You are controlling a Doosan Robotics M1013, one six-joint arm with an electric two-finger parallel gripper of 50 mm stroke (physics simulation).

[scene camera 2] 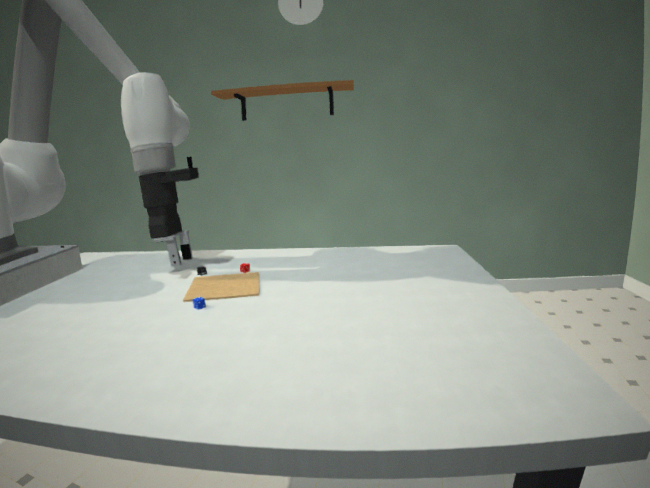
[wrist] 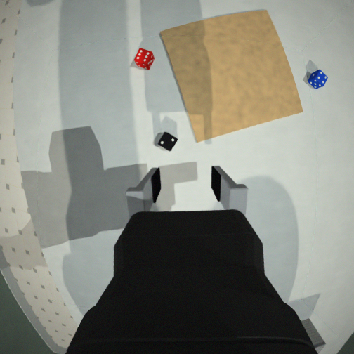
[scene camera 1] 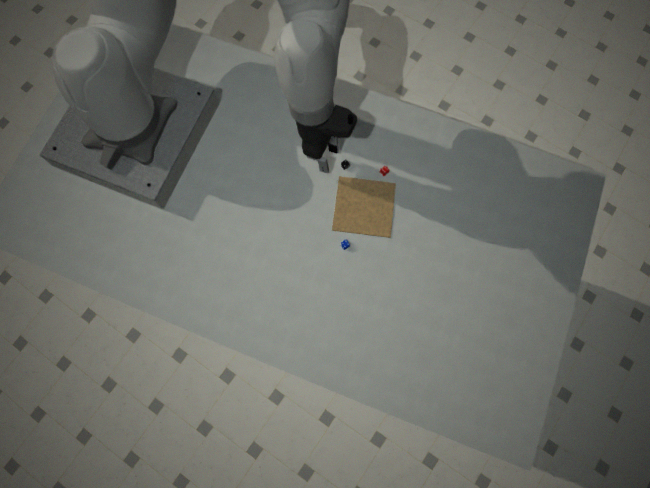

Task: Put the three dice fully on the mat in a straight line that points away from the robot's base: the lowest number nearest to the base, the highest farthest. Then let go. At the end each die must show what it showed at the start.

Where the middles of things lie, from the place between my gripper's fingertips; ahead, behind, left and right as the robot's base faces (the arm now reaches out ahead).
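I see that the tan square mat point(scene camera 1: 362, 206) is 80 mm to the right of my hand, 110 mm ahead of it and 30 mm below it.
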